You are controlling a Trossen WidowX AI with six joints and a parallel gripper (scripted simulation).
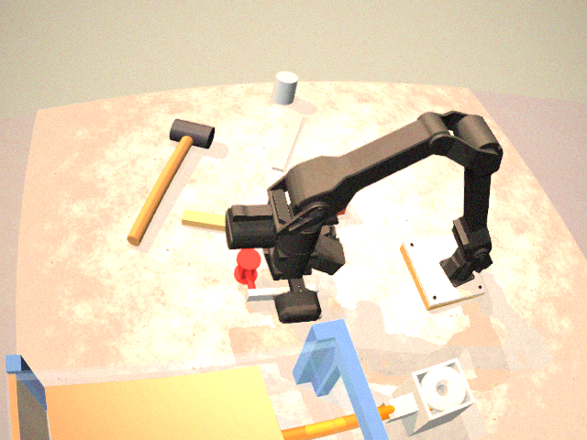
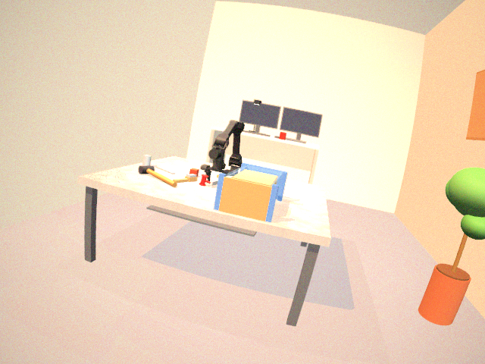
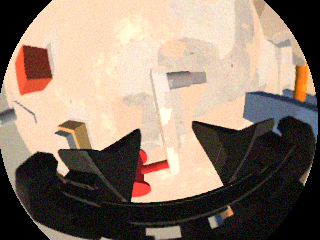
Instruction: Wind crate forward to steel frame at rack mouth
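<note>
The red knob is 50 mm to the right of my gripper tip, 40 mm ahead of it and 20 mm above it. Round my gripper tip: crank handle: 10 mm to the right, 10 mm ahead, 10 mm above; then yellow hand tool: 170 mm to the right, 10 mm ahead, 10 mm above; then hand winch: 290 mm to the left, 140 mm behind, 20 mm above.
</note>
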